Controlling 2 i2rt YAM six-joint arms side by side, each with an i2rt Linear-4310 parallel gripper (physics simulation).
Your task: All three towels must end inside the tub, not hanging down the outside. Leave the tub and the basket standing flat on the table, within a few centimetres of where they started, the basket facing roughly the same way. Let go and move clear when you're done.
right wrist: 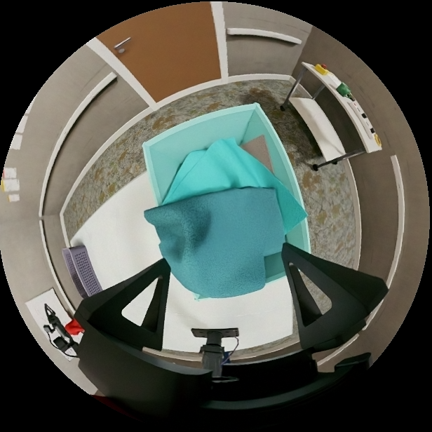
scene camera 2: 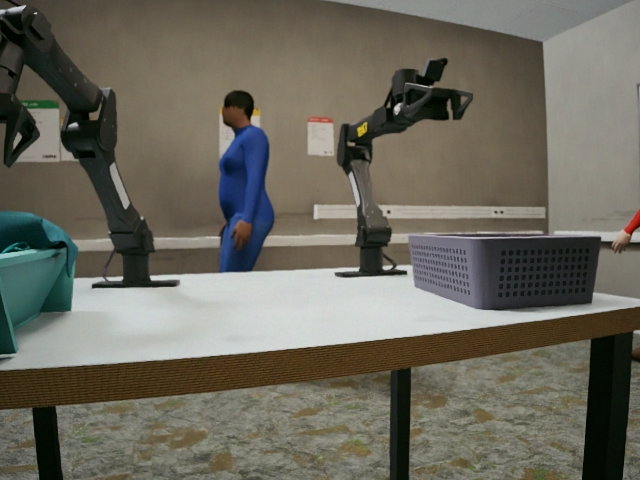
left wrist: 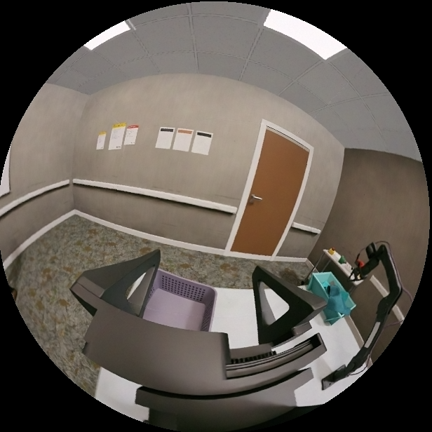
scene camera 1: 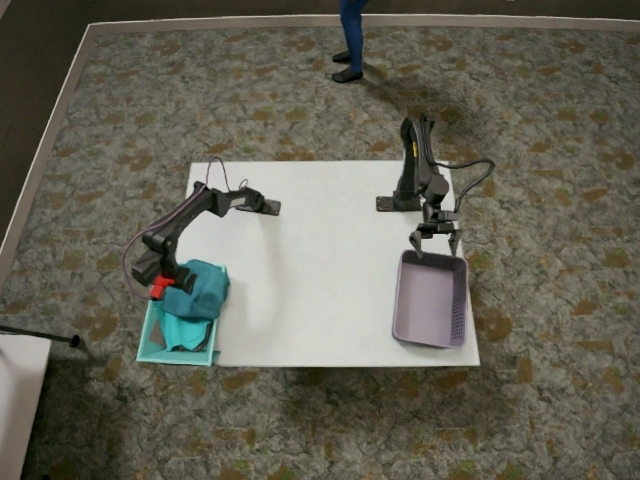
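A dark teal towel (scene camera 1: 199, 291) (right wrist: 220, 240) lies bunched on top at one end of the tub (scene camera 1: 147, 330) (scene camera 2: 31, 284) (right wrist: 202, 120). It covers part of the rim and hangs over the outside at a side and the end, as the towel (scene camera 2: 62, 240) also shows in scene camera 2. A turquoise towel (scene camera 1: 186, 333) (right wrist: 225, 167) lies inside, one corner against the wall. Part of a grey-brown towel (scene camera 1: 157, 335) (right wrist: 262, 150) shows beneath. My right gripper (right wrist: 222, 258) is open above the teal towel. My left gripper (scene camera 1: 437, 254) (scene camera 2: 428, 114) (left wrist: 209, 264) is open and raised near the basket (scene camera 1: 458, 304) (scene camera 2: 542, 268) (left wrist: 187, 290).
The basket stands flat and empty at the right of the white table (scene camera 1: 315, 258) (scene camera 2: 248, 320). The tub stands at the table's left edge in scene camera 1. A person in blue (scene camera 1: 351, 38) (scene camera 2: 245, 170) stands behind the table. A cart (right wrist: 347, 107) stands beyond the tub.
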